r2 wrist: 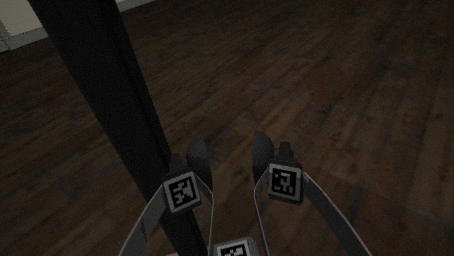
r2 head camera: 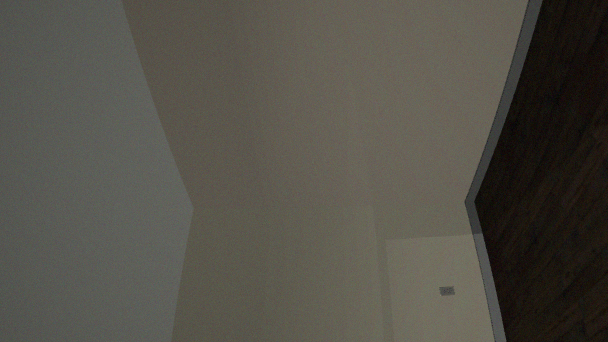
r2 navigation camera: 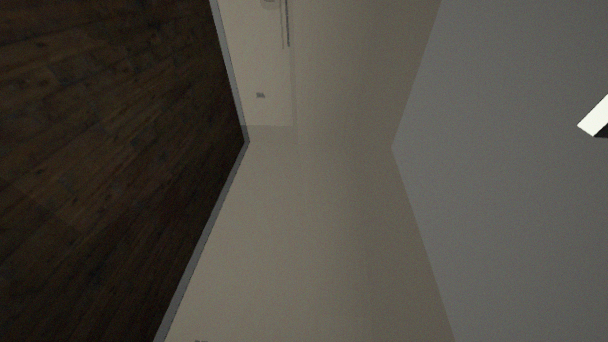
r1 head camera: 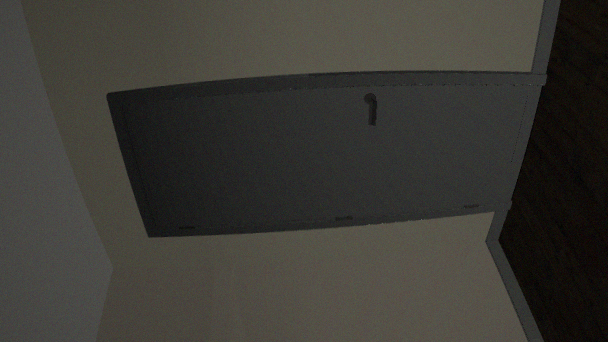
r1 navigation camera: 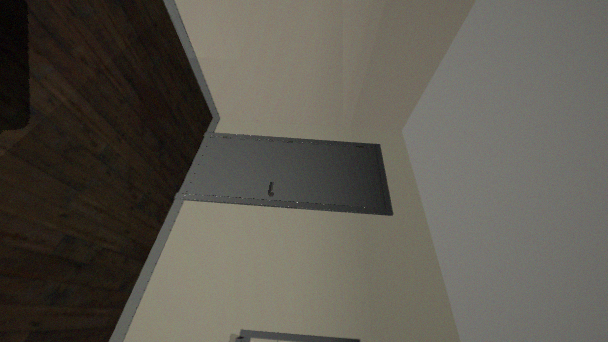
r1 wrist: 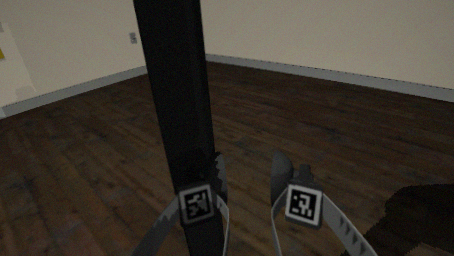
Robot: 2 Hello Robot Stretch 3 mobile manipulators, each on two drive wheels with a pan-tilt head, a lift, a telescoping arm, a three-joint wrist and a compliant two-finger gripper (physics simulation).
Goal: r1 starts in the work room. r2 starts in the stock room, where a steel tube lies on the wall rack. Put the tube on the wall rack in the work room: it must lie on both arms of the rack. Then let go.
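The r1 gripper (r1 wrist: 250, 172) is open, with bare floor showing between its rubber fingertips in the r1 wrist view. The r2 gripper (r2 wrist: 231, 156) is open and empty in the r2 wrist view, over the wooden floor. In the r2 navigation view a thin dark bar (r2 navigation camera: 287, 25) runs along the wall at the top edge; I cannot tell whether it is the steel tube or part of a rack. Neither wall rack can be made out with certainty in the other views.
A grey closed door (r1 head camera: 310, 160) (r1 navigation camera: 295, 172) stands in the wall near a corner. A grey-edged frame (r1 navigation camera: 300, 334) is cut off at the bottom. Dark upright masts (r1 wrist: 180, 90) (r2 wrist: 105, 90) stand left of the fingers. A wall socket (r2 head camera: 447, 291) (r2 navigation camera: 260, 95) is near the skirting.
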